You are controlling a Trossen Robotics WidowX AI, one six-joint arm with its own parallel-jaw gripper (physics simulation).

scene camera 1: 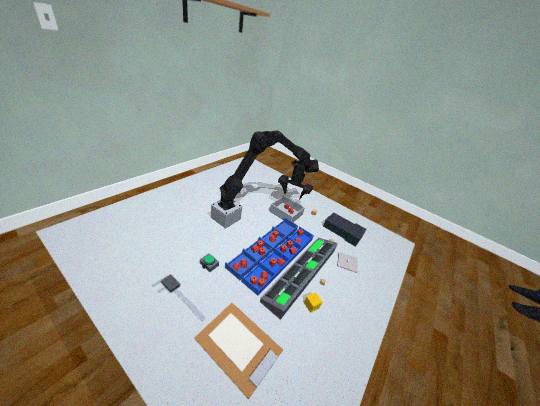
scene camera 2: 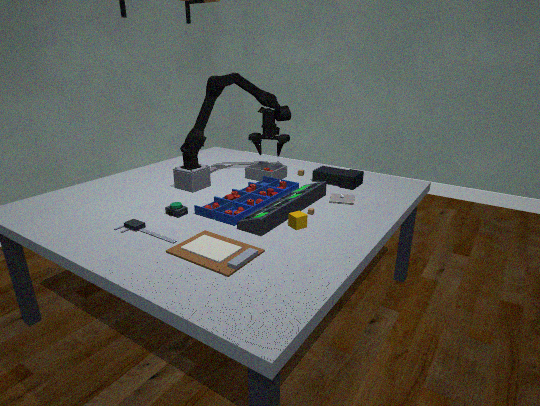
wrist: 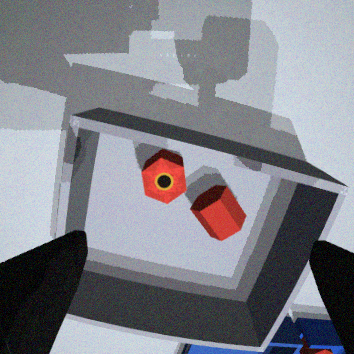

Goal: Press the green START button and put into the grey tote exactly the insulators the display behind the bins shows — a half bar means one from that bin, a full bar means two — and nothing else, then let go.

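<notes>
My gripper [scene camera 1: 293, 196] [scene camera 2: 270, 155] [wrist: 201, 248] is open and empty above the grey tote [scene camera 1: 281, 213] [scene camera 2: 262, 174] [wrist: 165, 290]. Inside the tote, one red insulator [scene camera 1: 286, 205] [wrist: 164, 181] stands upright and another red insulator [scene camera 1: 291, 210] [wrist: 218, 214] lies on its side, close by. The blue bins [scene camera 1: 287, 227] [scene camera 2: 216, 216] hold several red insulators; the compartment nearest the tote is empty. The display [scene camera 1: 272, 305] [scene camera 2: 257, 228] behind them shows green bars in three cells; exact fill is hard to tell. The green button [scene camera 1: 209, 259] [scene camera 2: 176, 205] sits on a dark base.
A black box [scene camera 1: 344, 229] [scene camera 2: 338, 177] and a pale square plate [scene camera 1: 347, 262] [scene camera 2: 342, 199] lie beyond the display. A yellow cube [scene camera 1: 313, 302] [scene camera 2: 297, 220] and small wooden cubes are near it. A caliper [scene camera 1: 171, 283] [scene camera 2: 134, 224] and a clipboard [scene camera 1: 225, 361] [scene camera 2: 200, 259] lie nearer the cameras.
</notes>
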